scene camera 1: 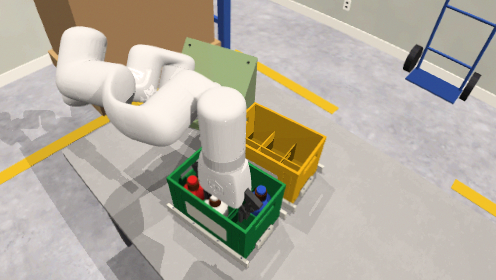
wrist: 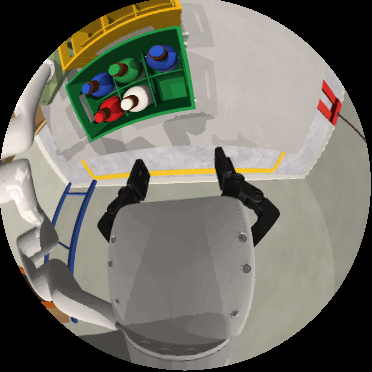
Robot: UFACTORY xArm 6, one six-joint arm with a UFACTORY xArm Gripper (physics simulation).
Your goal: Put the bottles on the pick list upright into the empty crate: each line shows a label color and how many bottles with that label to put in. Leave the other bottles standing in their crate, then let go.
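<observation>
A green crate holds upright bottles: red, white, green, one blue at the left and one blue at the right. One compartment, beside the white bottle, is empty. A yellow crate stands next to it; no bottle shows in its visible compartments, and the arm hides its left part. My gripper is open and empty, above the green crate. In the scene view it covers the green and left blue bottles. No pick list text shows.
A green slanted panel stands behind the crates, partly behind the arm. Light rails run along the foot of the green crate. A large brown box is behind the arm. A blue hand truck stands by the wall.
</observation>
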